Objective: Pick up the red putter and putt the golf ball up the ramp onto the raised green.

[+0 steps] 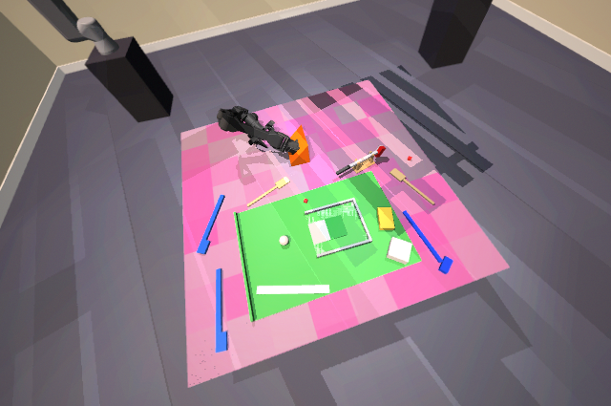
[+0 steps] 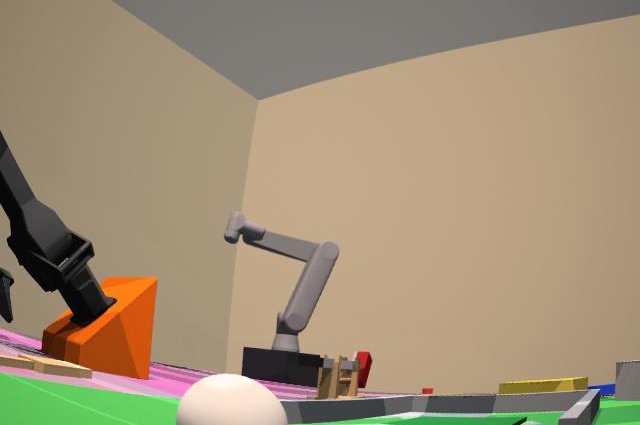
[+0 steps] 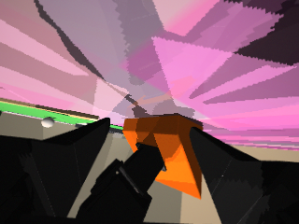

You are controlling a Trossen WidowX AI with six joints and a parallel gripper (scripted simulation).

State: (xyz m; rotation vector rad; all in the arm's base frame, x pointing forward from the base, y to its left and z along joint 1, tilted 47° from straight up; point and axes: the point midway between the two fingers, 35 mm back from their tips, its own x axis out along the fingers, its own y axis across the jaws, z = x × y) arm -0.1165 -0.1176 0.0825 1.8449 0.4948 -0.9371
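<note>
My gripper tip is now 570 mm short of the white golf ball, 10 mm to the left of it and 10 mm above it. The rest, counted from my gripper tip: red putter: 250 mm ahead, 440 mm to the left, 20 mm above; yellow block: 570 mm ahead, 460 mm to the left, 10 mm below; white bar: 770 mm ahead, 10 mm to the right, 30 mm below.
</note>
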